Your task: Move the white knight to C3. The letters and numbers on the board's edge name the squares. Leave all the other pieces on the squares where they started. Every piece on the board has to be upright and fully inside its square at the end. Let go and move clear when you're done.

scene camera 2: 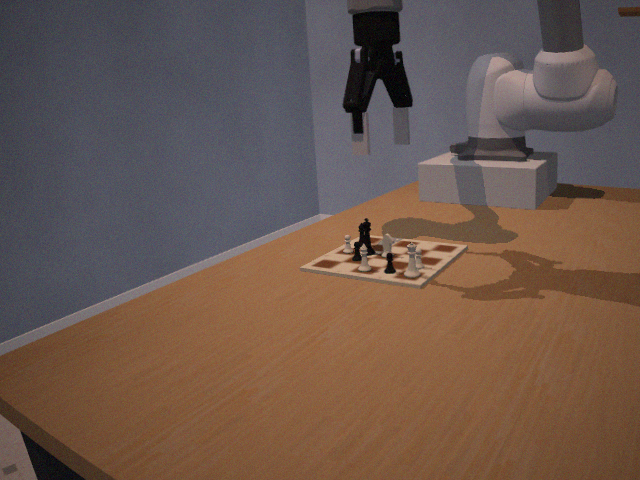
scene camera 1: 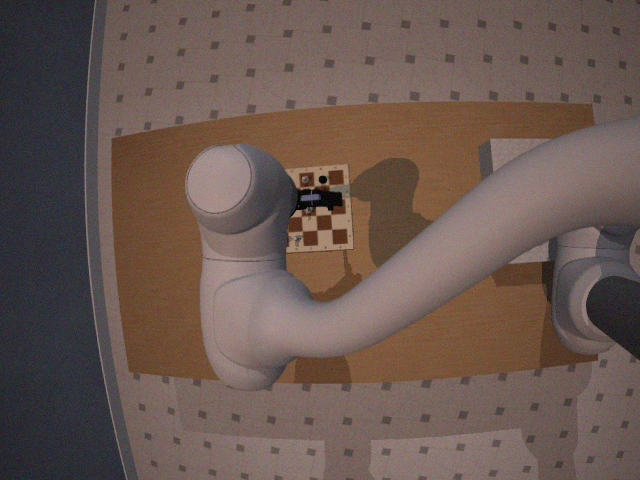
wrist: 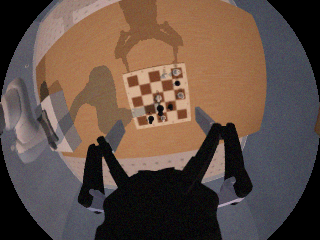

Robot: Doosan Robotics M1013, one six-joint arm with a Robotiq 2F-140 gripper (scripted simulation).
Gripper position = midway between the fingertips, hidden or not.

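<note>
My own gripper is visible to me in scene camera 2 (scene camera 2: 383, 149), in scene camera 1 (scene camera 1: 295, 205) and in the wrist view (wrist: 158, 119). There is also a small chessboard (scene camera 2: 436, 256) (scene camera 1: 321, 229) (wrist: 142, 86), which I see in scene camera 2, in scene camera 1 and in the wrist view.
</note>
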